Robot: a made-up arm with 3 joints. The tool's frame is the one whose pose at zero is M.
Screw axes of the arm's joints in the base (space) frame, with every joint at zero. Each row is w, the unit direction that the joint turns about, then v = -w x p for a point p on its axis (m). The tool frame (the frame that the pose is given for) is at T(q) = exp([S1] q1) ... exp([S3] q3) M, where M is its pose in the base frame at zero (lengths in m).
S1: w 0 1 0 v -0.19 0 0
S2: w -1 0 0 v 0 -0.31 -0.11
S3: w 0 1 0 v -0.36 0 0.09
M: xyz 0.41 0.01 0.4 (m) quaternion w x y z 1 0 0 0
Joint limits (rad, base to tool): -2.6..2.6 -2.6..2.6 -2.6..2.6
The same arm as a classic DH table. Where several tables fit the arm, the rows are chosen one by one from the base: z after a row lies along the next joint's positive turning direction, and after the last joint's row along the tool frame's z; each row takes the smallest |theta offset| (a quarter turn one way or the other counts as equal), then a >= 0, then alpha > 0; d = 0 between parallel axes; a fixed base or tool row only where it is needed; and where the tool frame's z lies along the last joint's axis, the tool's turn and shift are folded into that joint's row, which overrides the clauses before.
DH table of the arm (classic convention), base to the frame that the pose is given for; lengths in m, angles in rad. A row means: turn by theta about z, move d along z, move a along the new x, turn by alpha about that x. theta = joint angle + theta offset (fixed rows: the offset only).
base (fixed): d 0.19; theta offset 0; a 0; alpha -1.5708
joint 1: d -0.11; theta offset -1.5708; a 0.12; alpha 1.5708
joint 2: d -0.09; theta offset 0; a 0.05; alpha -1.5708
joint 3: d 0.12; theta offset 1.5708; a 0.32; alpha 1.5708
tool (fixed): d 0.04; theta offset 0; a 0; alpha 0
Joint limits (rad, base to tool): -2.6..2.6 -2.6..2.6 -2.6..2.6

